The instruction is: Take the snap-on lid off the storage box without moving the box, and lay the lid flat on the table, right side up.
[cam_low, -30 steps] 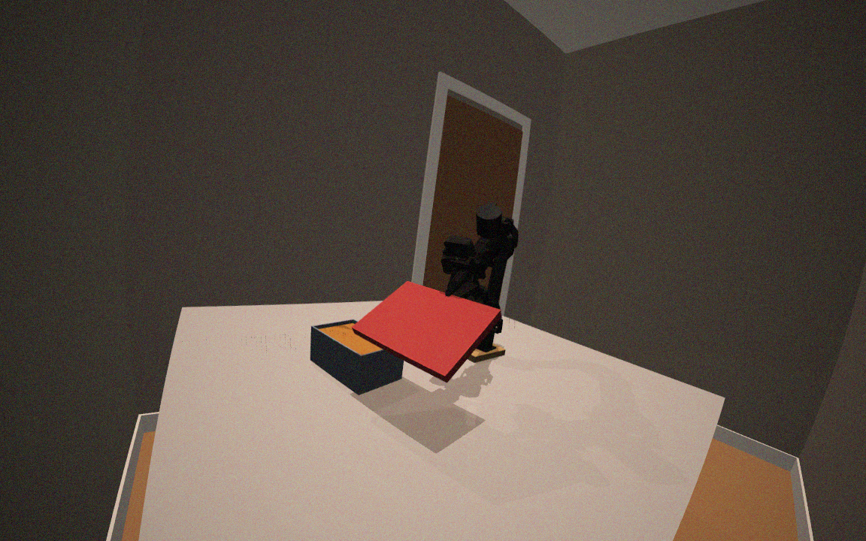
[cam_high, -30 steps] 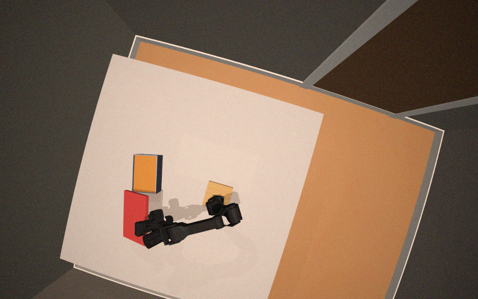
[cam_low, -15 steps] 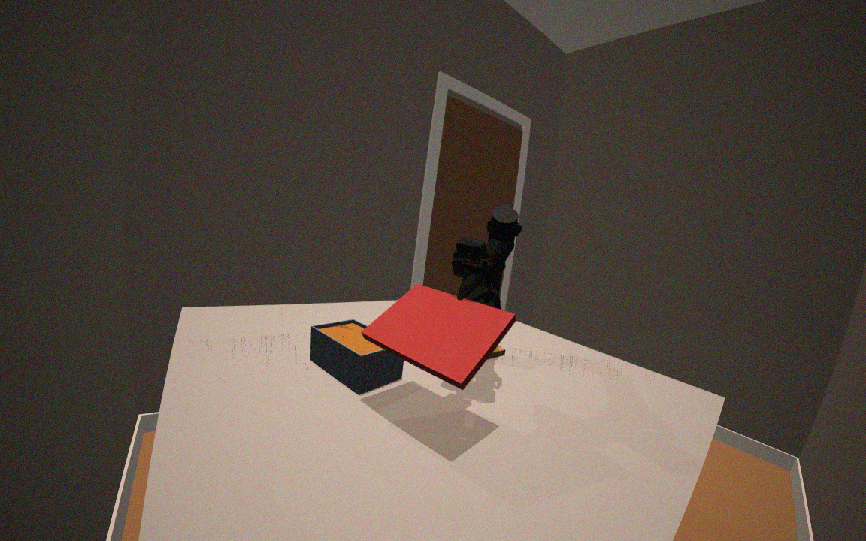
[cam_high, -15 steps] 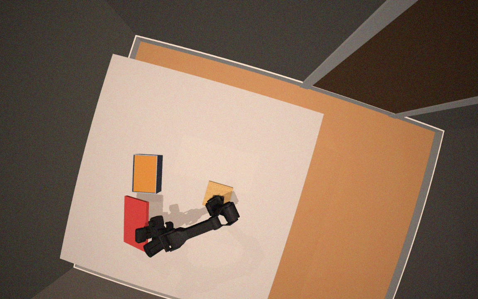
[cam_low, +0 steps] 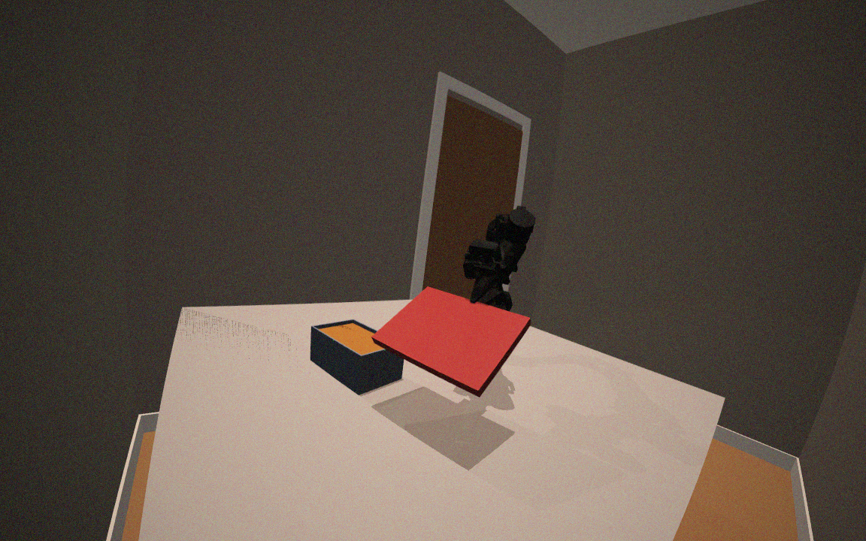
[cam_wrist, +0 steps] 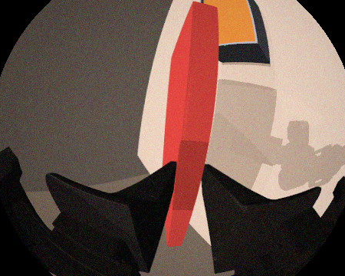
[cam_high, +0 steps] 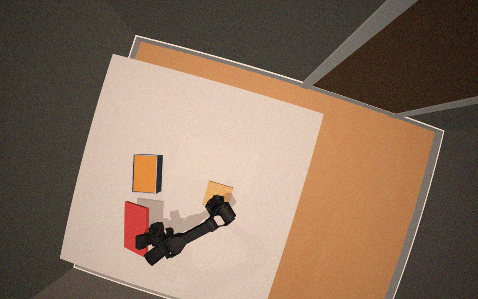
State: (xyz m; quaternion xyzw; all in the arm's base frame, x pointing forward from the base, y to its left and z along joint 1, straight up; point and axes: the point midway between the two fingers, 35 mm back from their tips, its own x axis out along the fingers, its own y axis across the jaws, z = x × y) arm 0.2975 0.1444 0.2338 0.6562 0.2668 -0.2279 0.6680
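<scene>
My gripper tip is 70 mm short of the red lid and 40 mm above it. From my gripper tip the other things lie so: dark blue storage box (270 mm to the right, 180 mm below, 80 mm ahead).
</scene>
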